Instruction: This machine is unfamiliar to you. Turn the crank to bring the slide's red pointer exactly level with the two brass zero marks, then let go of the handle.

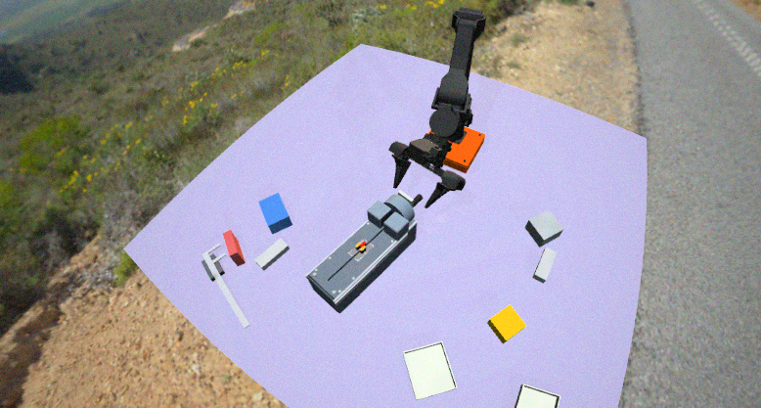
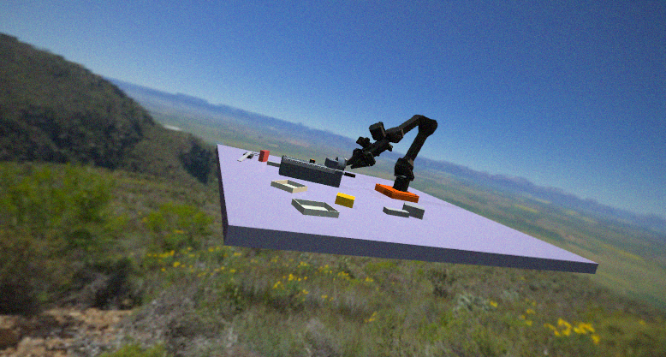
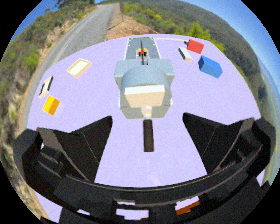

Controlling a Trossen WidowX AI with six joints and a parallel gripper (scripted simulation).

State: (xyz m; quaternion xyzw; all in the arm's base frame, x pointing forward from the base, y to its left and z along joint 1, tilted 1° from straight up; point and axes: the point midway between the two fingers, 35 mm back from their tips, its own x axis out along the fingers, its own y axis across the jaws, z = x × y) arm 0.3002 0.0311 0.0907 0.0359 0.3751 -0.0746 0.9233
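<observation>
The dark crank handle lies 20 mm behind my gripper tip and 40 mm below it. Also, from my gripper tip: red pointer: 150 mm ahead, 30 mm to the right, 10 mm below; yellow block: 140 mm ahead, 330 mm to the left, 80 mm below; blue block: 170 mm ahead, 300 mm to the right, 80 mm below.
</observation>
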